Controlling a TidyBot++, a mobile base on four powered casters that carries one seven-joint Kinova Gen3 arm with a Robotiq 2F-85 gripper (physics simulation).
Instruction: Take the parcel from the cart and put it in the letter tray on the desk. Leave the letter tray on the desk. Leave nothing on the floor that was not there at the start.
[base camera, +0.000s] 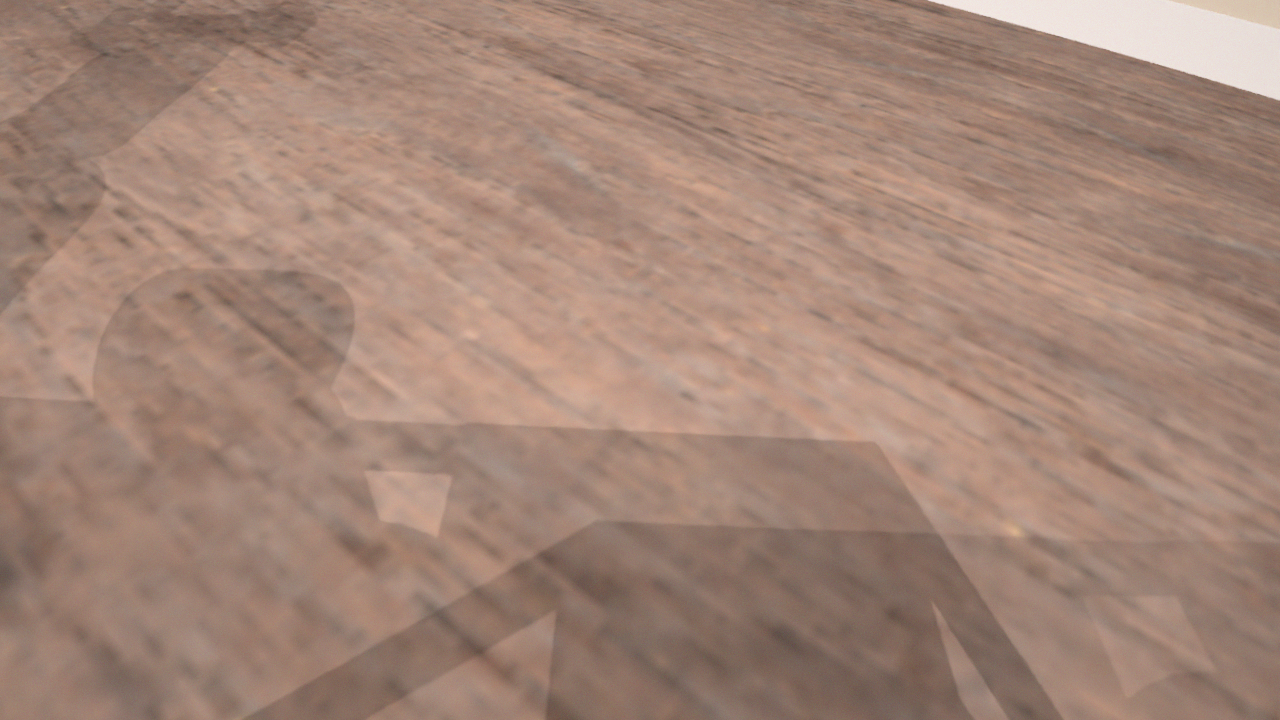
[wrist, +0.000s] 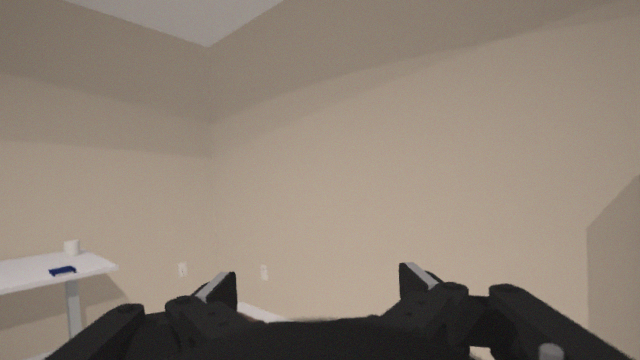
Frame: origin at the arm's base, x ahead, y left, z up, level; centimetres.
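Seen in the pictures: gripper, fingertip midpoint: (wrist: 318, 286).
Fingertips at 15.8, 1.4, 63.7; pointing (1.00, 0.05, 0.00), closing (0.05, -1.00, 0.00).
Note:
A point is followed by its place in that frame, as x, y, z.
My gripper (wrist: 318, 286) {15.8, 1.4, 63.7} is open and empty, its two fingers wide apart at the bottom of the wrist view. A white desk (wrist: 30, 270) {132.7, 152.2, 32.4} with a grey leg shows in part at the left of the wrist view, well beyond and to the left of the gripper. A small dark blue object (wrist: 62, 271) {126.2, 127.4, 33.6} lies near its front edge; whether it is part of the letter tray I cannot tell. The parcel and the cart do not show in either view.
A white cup (wrist: 72, 247) {162.7, 156.4, 37.7} stands on the desk near its right end. Beige walls (wrist: 400, 175) {158.8, -37.2, 70.9} meet in a corner behind, with two outlets (wrist: 183, 269) {244.4, 130.2, 0.5} (wrist: 264, 272) {228.3, 55.7, 0.9} low down. The base camera shows wooden floor (base camera: 671, 268) {58.2, -3.6, -39.6} with shadows and a white baseboard (base camera: 1163, 35) {122.9, -82.4, -35.4} at top right.

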